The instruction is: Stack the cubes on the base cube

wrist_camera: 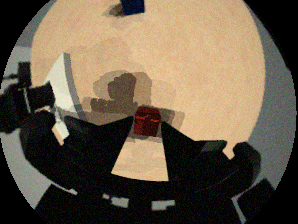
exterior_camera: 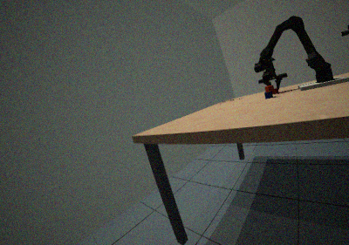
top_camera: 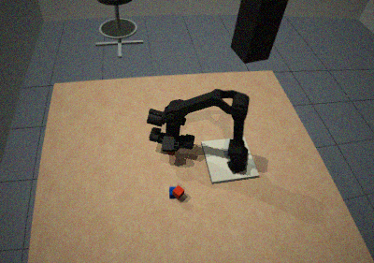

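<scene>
Right now my gripper tip is 200 mm to the right of the blue base cube and 60 mm short of it.
</scene>
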